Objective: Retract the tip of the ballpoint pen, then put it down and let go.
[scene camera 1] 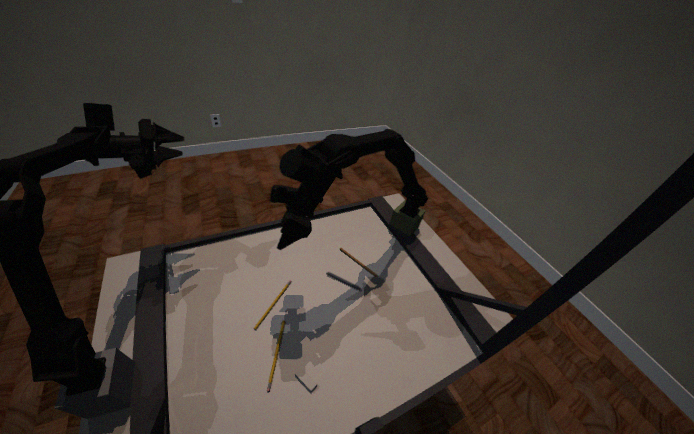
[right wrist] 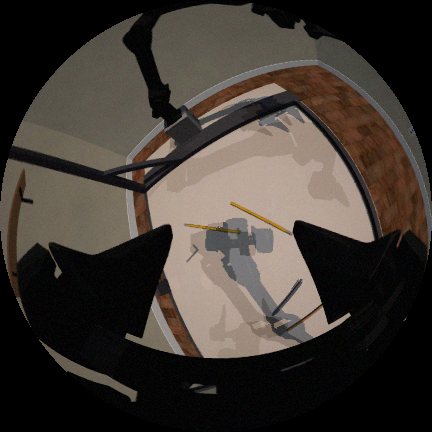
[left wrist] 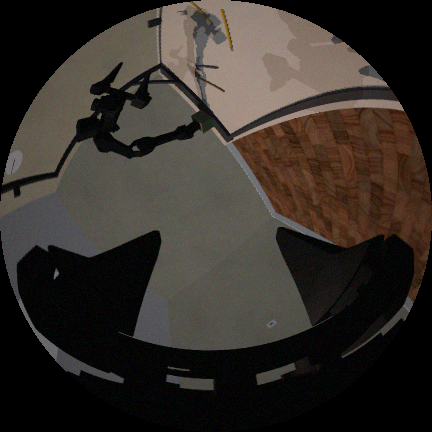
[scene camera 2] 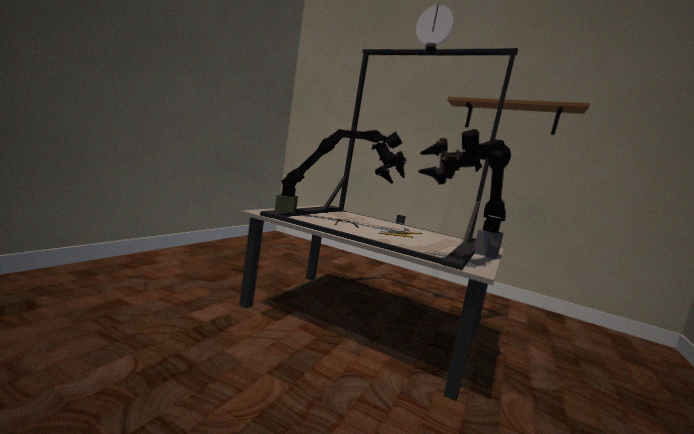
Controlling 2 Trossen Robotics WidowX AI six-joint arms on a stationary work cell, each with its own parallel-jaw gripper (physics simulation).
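Frame: origin at the left arm's base, x left, y back, z up, level; centimetres.
Where they show: left gripper, between the fingertips: point(scene camera 1: 183, 146) point(left wrist: 219, 235) point(scene camera 2: 419, 162); right gripper, between the fingertips: point(scene camera 1: 280, 240) point(right wrist: 234, 228) point(left wrist: 135, 65) point(scene camera 2: 398, 180); left arm's base, origin of its link: point(scene camera 1: 87, 376) point(right wrist: 173, 117) point(scene camera 2: 490, 231); right arm's base, origin of its link: point(scene camera 1: 409, 210) point(left wrist: 196, 124) point(scene camera 2: 287, 195).
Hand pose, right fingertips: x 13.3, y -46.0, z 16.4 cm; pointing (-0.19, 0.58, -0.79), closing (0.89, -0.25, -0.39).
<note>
Things, the pixels of their top centre, and the offset from my right fingertips.
- brown stick, centre of its top: point(right wrist: 310, 314) point(scene camera 1: 358, 261) dx +7.0, dy -28.2, dz -27.3 cm
- small hex key, centre of its top: point(scene camera 1: 305, 378) point(right wrist: 188, 253) dx -24.8, dy +0.3, dz -26.8 cm
The ballpoint pen, slim and dark grey point(scene camera 1: 343, 280) point(left wrist: 208, 66) point(right wrist: 287, 297), lies flat on the white table top. One end is near the right arm's shadow. Whether its tip is out is too small to tell. My right gripper point(scene camera 1: 280, 247) point(scene camera 2: 397, 179) point(right wrist: 234, 228) is open and empty, high above the table and apart from the pen. In the right wrist view the pen lies low, left of the right-hand finger. My left gripper point(scene camera 1: 182, 145) point(scene camera 2: 420, 162) point(left wrist: 219, 235) is open and empty, raised and level, far from the pen.
A brown stick point(scene camera 1: 360, 263) point(right wrist: 305, 317) lies close beside the pen. Two yellow pencils point(scene camera 1: 272, 305) point(scene camera 1: 276, 356) and a small hex key point(scene camera 1: 307, 383) point(right wrist: 192, 253) lie farther off. A dark frame point(scene camera 1: 225, 233) borders the work area, with an upright post point(scene camera 2: 356, 110) point(scene camera 1: 588, 261).
</note>
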